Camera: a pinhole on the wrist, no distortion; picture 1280 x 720 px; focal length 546.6 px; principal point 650.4 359.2 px. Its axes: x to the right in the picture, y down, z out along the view. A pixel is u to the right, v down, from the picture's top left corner.
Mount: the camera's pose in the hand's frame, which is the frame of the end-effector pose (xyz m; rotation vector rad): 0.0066 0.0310 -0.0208 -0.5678 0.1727 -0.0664
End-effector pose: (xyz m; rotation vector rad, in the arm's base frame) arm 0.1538 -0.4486 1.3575 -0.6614 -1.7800 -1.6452
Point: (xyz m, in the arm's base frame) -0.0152 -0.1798 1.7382
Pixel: 1095 302
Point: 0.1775 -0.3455 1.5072
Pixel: 826 432
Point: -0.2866 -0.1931 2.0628
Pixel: outside the picture
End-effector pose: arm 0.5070 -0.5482 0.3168 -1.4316 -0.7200 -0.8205
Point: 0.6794 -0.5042 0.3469
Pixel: 1012 528
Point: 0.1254 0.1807 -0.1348
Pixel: outside the picture
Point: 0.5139 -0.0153 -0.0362
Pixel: 169 162
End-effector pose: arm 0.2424 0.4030 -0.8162 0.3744 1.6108 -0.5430
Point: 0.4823 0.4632 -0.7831
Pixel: 367 410
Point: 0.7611 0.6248 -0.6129
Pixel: 179 571
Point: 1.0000 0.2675 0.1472
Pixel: outside the picture
